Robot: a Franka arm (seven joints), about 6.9 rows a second.
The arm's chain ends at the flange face. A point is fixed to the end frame.
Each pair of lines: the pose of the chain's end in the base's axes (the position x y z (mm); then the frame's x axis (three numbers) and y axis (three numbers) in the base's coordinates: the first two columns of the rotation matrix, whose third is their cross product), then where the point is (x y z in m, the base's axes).
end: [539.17, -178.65, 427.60, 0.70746, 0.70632, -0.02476, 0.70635, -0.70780, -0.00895]
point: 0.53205 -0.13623 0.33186
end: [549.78, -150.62, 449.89, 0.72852, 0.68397, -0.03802, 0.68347, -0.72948, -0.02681]
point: 0.54190 -0.10762 0.35447
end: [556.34, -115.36, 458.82, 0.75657, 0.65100, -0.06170, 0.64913, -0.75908, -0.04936]
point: 0.54726 -0.07189 0.36372
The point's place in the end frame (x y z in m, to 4 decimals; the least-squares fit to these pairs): 0.0273 -0.0342 0.0954
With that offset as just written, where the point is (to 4 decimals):
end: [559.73, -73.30, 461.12, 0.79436, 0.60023, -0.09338, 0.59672, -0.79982, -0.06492]
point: 0.5502 -0.0300 0.3660
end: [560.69, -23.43, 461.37, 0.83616, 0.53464, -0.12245, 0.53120, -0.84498, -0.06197]
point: 0.5523 0.0188 0.3656
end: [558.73, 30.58, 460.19, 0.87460, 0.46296, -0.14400, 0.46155, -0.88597, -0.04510]
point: 0.5527 0.0709 0.3635
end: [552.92, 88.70, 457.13, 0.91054, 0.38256, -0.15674, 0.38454, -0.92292, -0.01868]
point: 0.5501 0.1266 0.3593
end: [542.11, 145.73, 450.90, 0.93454, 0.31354, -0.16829, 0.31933, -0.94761, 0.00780]
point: 0.5417 0.1809 0.3520
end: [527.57, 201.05, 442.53, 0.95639, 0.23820, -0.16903, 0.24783, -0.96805, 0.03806]
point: 0.5305 0.2332 0.3427
